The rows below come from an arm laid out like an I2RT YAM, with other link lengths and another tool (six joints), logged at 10 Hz.
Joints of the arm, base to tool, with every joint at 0 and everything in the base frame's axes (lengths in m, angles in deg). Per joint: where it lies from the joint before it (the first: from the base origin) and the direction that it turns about. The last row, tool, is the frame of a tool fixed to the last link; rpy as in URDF.
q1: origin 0 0 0.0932 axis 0 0 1
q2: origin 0.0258 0.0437 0.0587 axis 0 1 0
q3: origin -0.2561 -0.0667 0 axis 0 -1 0
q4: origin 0.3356 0.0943 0.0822 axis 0 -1 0
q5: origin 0.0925 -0.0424 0.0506 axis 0 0 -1
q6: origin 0.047 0 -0.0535 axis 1 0 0
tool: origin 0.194 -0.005 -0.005 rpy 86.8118 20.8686 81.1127
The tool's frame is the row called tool.
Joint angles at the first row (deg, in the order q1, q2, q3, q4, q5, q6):
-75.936 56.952 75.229 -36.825 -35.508 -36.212
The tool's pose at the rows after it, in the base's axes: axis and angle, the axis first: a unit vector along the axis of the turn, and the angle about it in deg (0 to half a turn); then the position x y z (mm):
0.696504 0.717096 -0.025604 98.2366 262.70 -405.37 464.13
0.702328 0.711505 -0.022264 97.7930 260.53 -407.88 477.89
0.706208 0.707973 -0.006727 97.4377 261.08 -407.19 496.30
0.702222 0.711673 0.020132 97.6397 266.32 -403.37 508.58
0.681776 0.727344 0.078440 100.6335 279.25 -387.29 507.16
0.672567 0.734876 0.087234 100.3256 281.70 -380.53 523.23
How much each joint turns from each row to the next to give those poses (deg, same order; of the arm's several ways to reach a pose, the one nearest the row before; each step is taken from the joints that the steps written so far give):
-0.787 0.352 1.495 -0.176 0.175 0.526
-0.532 1.490 2.983 -0.965 -0.438 0.879
-0.527 2.285 4.568 -2.019 -1.402 1.141
-0.265 2.461 4.220 -2.371 -2.372 0.532
-0.001 3.683 5.534 -6.662 -4.998 -1.755
0.001 1.766 4.311 -2.479 -1.245 -0.443

